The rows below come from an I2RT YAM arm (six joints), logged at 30 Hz.
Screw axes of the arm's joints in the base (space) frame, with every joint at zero. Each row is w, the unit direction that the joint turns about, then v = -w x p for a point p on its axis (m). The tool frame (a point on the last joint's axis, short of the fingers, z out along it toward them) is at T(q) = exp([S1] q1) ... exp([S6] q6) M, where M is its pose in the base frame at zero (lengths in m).
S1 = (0, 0, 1, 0, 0, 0)
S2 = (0, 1, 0, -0.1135, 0, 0.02)
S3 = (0, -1, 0, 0.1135, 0, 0.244)
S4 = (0, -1, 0, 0.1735, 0, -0.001)
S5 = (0, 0, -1, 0, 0.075, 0)
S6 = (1, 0, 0, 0, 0.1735, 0)
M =
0 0 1 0.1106
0 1 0 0
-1 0 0 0.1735
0 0 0 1
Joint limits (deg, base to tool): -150..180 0..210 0..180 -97..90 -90..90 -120..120
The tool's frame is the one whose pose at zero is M.
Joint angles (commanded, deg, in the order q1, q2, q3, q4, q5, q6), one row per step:
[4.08 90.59 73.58 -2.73 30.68 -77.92]
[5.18 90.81 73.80 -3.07 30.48 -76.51]
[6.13 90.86 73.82 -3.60 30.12 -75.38]
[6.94 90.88 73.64 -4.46 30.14 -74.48]
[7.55 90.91 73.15 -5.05 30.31 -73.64]
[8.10 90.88 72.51 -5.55 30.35 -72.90]
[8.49 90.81 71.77 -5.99 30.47 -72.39]
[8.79 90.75 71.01 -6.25 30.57 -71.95]
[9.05 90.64 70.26 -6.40 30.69 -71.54]
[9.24 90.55 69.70 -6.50 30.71 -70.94]
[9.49 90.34 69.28 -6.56 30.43 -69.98]
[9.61 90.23 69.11 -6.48 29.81 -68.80]
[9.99 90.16 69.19 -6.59 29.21 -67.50]
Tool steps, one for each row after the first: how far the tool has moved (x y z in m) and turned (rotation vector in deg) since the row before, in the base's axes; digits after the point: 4 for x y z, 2 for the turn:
[0.0006 0.0074 -0.0006 1.24 -0.28 0.87]
[-0.0004 0.0064 -0.0011 1.04 0.09 0.95]
[-0.0010 0.0052 -0.0027 0.64 0.69 0.51]
[-0.0011 0.0038 -0.0041 0.52 0.76 0.18]
[-0.0015 0.0034 -0.0045 0.46 0.81 0.26]
[-0.0017 0.0022 -0.0048 0.22 0.89 0.10]
[-0.0015 0.0017 -0.0046 0.18 0.77 0.05]
[-0.0016 0.0014 -0.0041 0.17 0.61 0.00]
[-0.0013 0.0010 -0.0030 0.40 0.33 -0.06]
[-0.0014 0.0015 -0.0014 0.89 -0.07 0.12]
[-0.0005 0.0010 -0.0003 1.28 -0.41 0.20]
[-0.0004 0.0027 0.0006 1.38 -0.45 0.39]

